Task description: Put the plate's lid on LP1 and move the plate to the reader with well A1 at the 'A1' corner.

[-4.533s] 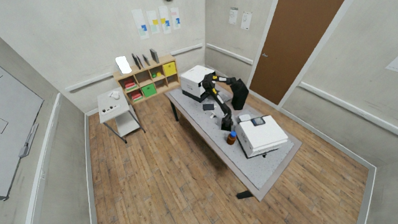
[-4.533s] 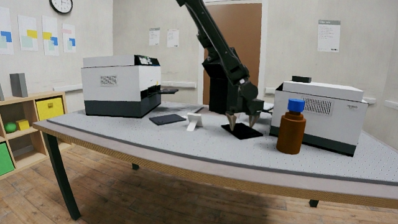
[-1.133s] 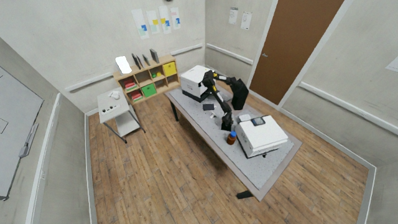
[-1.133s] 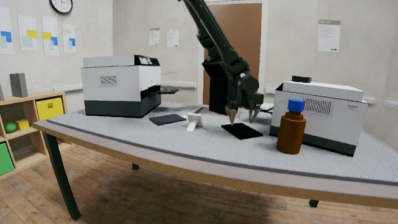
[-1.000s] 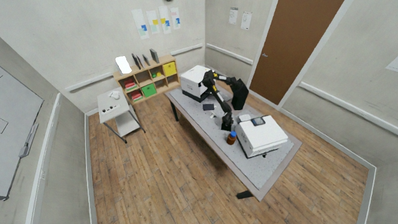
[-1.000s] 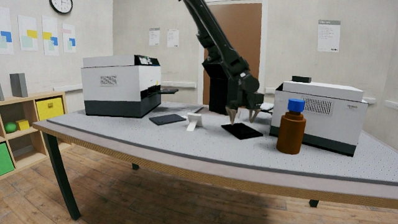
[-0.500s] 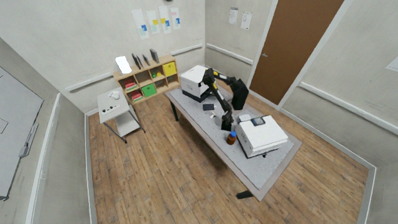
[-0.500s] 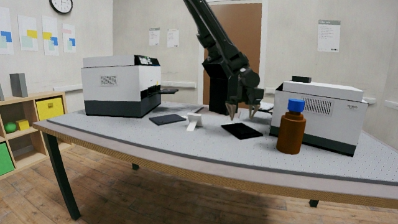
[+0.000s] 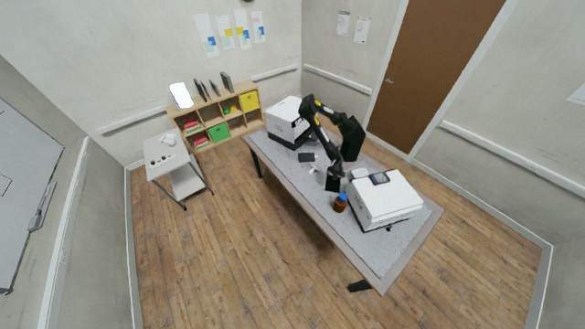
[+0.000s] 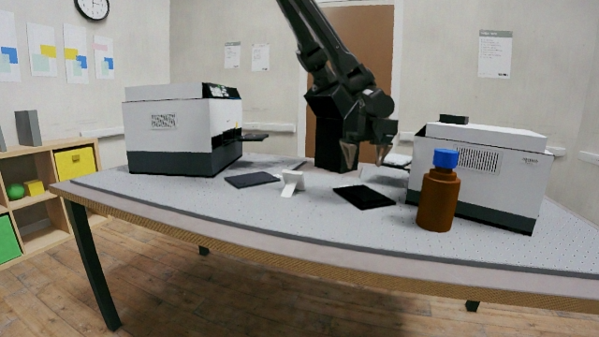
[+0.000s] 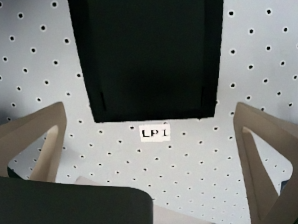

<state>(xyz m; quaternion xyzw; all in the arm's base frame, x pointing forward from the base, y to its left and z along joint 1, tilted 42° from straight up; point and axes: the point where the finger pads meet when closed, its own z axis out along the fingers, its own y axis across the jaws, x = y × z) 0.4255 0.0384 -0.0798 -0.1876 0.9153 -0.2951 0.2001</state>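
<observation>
The white well plate is 17 cm to the left of my hand, 16 cm behind it and 1 cm below it.
</observation>
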